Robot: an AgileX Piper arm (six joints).
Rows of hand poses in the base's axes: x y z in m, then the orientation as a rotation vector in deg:
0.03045 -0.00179 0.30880 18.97 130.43 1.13
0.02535 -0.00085 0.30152 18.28 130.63 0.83
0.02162 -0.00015 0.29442 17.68 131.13 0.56
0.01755 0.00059 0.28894 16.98 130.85 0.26
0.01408 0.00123 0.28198 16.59 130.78 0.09
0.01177 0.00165 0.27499 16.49 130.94 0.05
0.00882 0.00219 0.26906 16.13 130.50 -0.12
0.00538 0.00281 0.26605 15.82 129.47 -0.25
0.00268 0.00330 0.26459 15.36 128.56 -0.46
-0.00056 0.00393 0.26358 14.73 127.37 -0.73
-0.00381 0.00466 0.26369 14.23 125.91 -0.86
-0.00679 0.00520 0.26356 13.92 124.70 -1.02
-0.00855 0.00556 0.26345 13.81 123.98 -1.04
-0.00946 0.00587 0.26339 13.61 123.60 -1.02
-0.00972 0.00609 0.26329 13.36 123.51 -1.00
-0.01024 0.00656 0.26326 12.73 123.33 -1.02
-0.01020 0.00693 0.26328 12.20 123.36 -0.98
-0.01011 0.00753 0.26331 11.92 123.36 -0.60
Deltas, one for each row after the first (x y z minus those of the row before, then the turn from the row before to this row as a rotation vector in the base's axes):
-0.00510 0.00094 -0.00728 -0.43 0.16 0.42
-0.00373 0.00070 -0.00710 -0.35 0.46 0.39
-0.00407 0.00074 -0.00548 -0.47 -0.31 0.38
-0.00347 0.00064 -0.00696 -0.26 -0.09 0.22
-0.00231 0.00042 -0.00699 -0.05 0.15 0.07
-0.00295 0.00054 -0.00593 -0.28 -0.45 0.16
-0.00344 0.00062 -0.00301 -0.28 -1.03 0.09
-0.00270 0.00049 -0.00146 -0.38 -0.92 0.18
-0.00324 0.00063 -0.00101 -0.51 -1.20 0.26
-0.00325 0.00073 0.00011 -0.39 -1.47 0.20
-0.00298 0.00054 -0.00013 -0.32 -1.21 0.07
-0.00176 0.00036 -0.00011 -0.11 -0.72 0.02
-0.00091 0.00031 -0.00006 -0.09 -0.39 0.12
-0.00026 0.00022 -0.00010 -0.09 -0.11 0.18
-0.00052 0.00047 -0.00003 -0.27 -0.21 0.43
0.00004 0.00037 0.00002 -0.18 0.00 0.40
0.00009 0.00060 0.00003 0.16 -0.04 0.35

